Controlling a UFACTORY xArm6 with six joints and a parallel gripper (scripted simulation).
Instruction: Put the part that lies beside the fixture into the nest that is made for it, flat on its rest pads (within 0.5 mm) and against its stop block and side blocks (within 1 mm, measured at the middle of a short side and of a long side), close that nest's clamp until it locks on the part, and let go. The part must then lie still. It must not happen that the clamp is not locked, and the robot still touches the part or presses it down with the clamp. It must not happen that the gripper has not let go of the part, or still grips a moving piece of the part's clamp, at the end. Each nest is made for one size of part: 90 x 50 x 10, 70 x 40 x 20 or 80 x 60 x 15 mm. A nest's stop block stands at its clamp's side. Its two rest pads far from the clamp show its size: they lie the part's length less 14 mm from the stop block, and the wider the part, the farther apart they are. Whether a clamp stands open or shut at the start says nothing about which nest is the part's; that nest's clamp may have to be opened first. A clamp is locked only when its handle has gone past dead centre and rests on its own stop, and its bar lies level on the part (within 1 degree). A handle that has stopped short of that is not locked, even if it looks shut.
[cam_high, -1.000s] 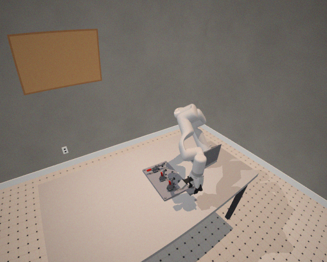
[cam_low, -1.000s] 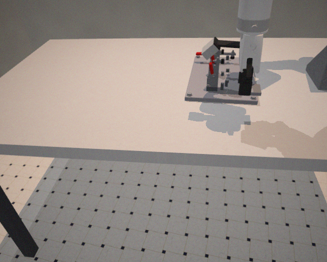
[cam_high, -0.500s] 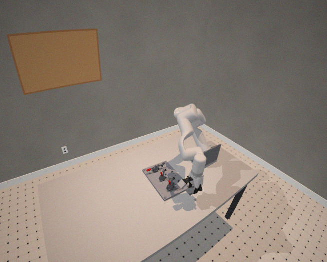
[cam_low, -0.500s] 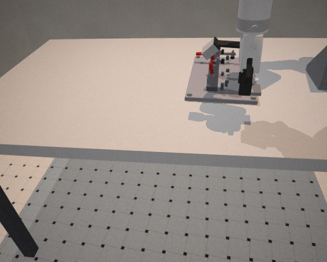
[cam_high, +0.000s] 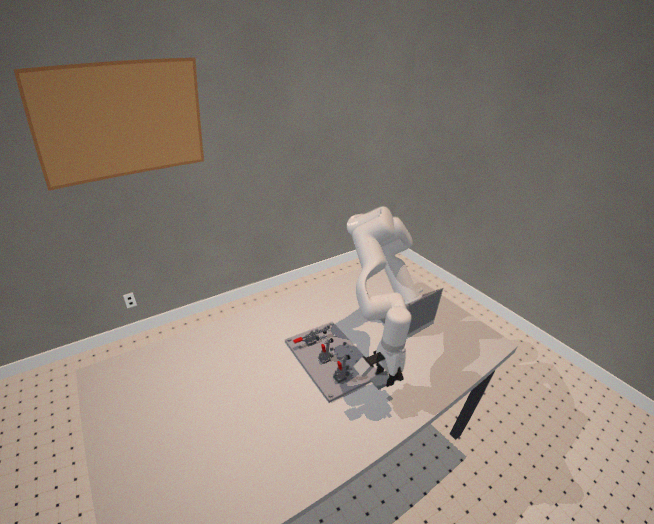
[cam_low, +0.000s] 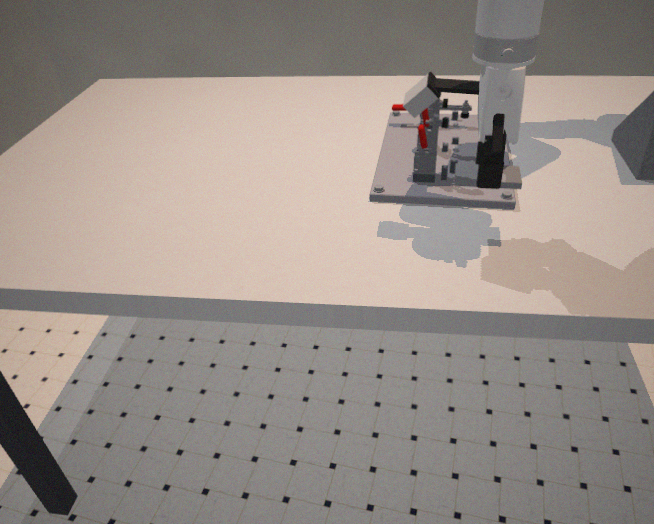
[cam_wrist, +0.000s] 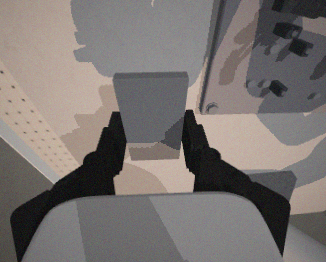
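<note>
The grey fixture plate is 250 mm to the right of my hand, 100 mm below it and 30 mm ahead of it. Round my hand: flat grey part: 20 mm below.
</note>
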